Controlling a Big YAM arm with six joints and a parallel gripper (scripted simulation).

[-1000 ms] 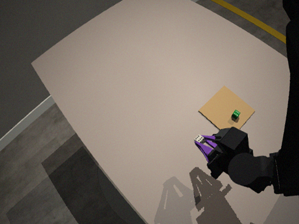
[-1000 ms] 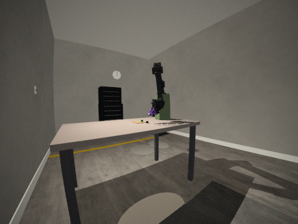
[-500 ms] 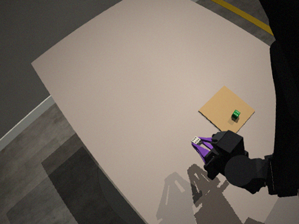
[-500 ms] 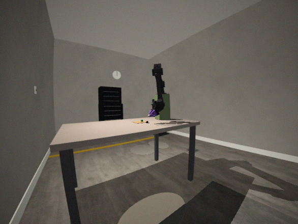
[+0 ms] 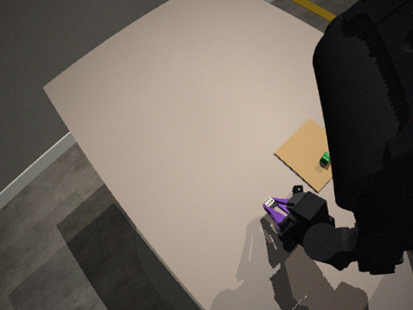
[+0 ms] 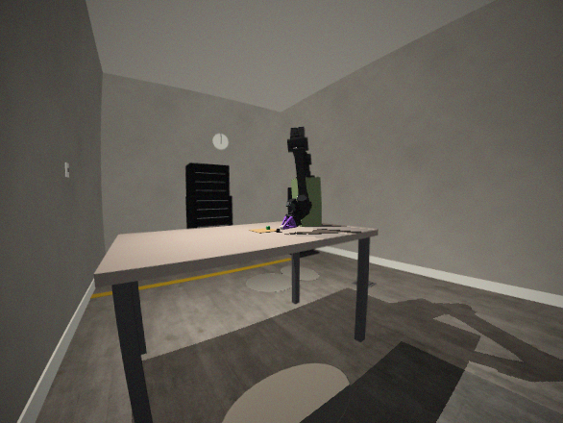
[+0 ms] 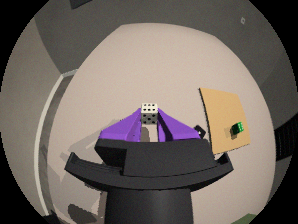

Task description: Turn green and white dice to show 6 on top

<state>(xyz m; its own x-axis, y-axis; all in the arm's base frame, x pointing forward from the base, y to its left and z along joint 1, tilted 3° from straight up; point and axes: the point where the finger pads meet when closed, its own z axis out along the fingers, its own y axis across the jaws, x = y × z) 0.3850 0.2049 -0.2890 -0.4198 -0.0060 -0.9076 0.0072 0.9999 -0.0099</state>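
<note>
Right now the black die is 7 cm to the right of my hand, 3 cm below it and 2 cm behind it. Round my hand: tan mat 18 cm to the right, 3 cm below, 1 cm ahead; green die 18 cm to the right, 2 cm below, 2 cm behind; white die right at my hand.
</note>
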